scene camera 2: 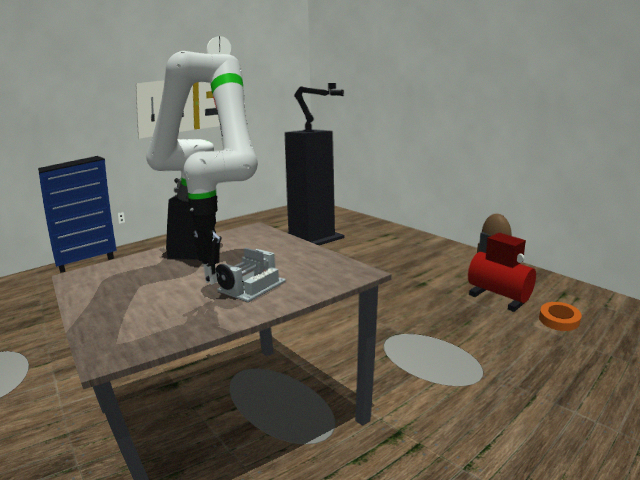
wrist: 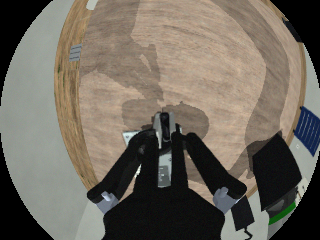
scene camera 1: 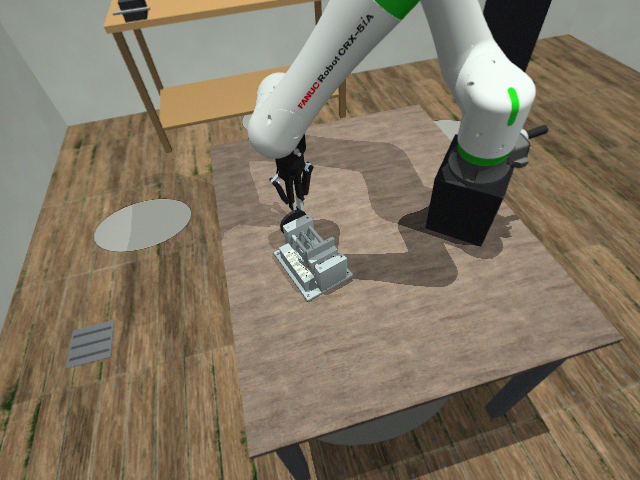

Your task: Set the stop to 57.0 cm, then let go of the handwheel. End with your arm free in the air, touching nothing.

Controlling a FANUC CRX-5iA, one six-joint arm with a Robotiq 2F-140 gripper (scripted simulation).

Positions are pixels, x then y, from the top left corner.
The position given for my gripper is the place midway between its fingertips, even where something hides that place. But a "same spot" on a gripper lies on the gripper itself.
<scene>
My gripper shows in scene camera 2, in the wrist view and in scene camera 1 (297,214). The same spot on my gripper: (wrist: 118,179) is (scene camera 2: 212,246).
</scene>
